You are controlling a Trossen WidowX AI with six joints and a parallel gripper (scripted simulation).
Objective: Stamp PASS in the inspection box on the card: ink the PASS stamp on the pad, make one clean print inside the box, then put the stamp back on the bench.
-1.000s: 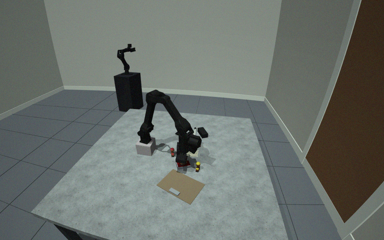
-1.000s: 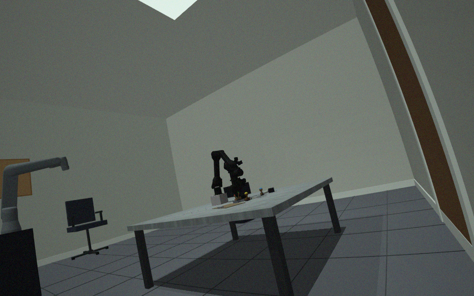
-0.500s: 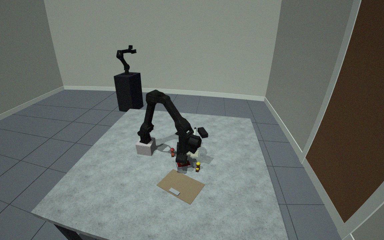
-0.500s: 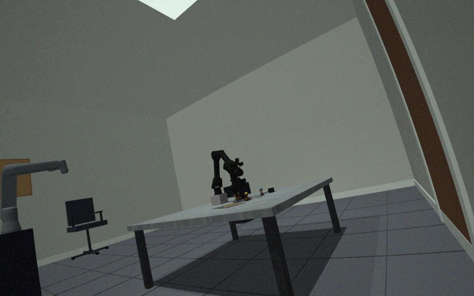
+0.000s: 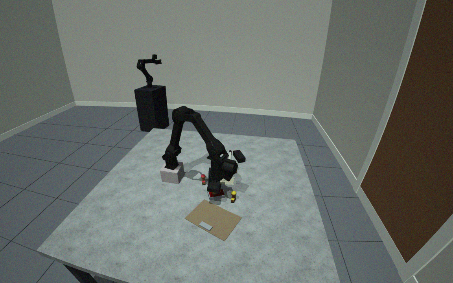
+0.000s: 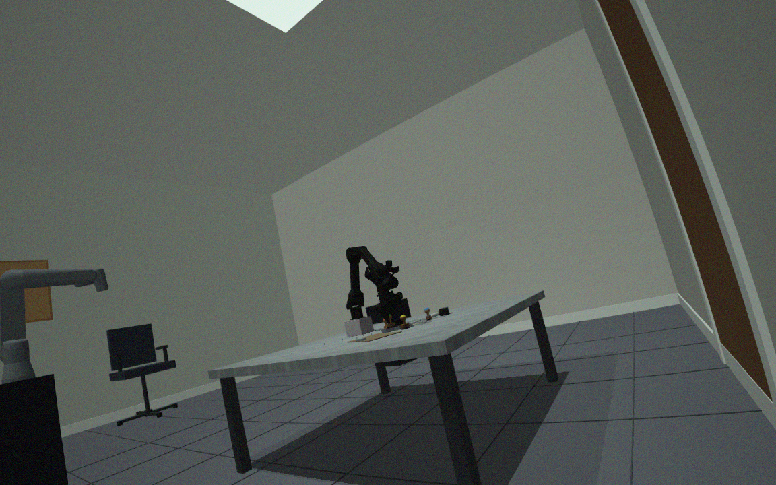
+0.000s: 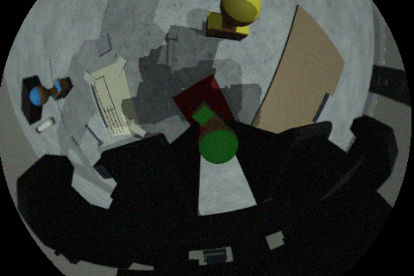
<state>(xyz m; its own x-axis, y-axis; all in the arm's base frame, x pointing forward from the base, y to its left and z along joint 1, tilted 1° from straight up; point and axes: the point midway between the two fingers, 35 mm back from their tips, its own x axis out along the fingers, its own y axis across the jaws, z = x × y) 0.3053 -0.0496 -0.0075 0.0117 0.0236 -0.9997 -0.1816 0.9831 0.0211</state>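
The green-knobbed stamp lies right at my gripper tip. Also, from my gripper tip: dark red ink pad (30 mm below); then red-knobbed stamp (110 mm behind, 70 mm to the left, 20 mm below); then yellow-knobbed stamp (100 mm ahead, 10 mm to the right, 20 mm below).
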